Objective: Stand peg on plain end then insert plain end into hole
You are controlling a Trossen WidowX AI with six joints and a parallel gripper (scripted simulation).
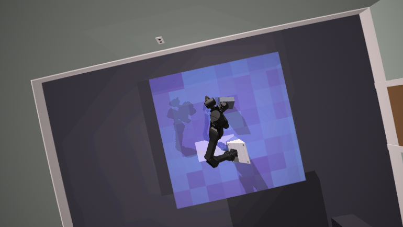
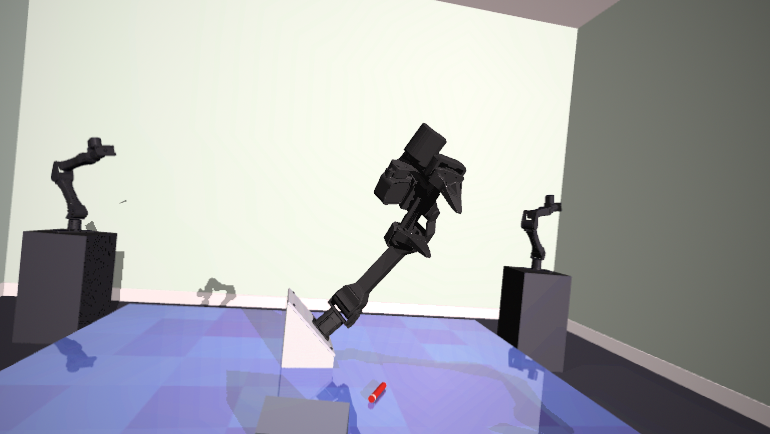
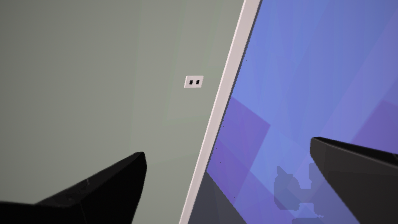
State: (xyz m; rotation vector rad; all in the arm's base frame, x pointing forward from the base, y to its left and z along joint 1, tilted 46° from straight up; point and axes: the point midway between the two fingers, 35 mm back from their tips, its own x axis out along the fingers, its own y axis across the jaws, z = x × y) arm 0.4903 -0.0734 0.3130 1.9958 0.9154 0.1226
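My gripper tip is 37 cm above the red peg, 24 cm past it and 5 cm to the left of it. From my gripper tip the other things lie so: grey sloped panel 33 cm below, 18 cm to the right, 2 cm behind.
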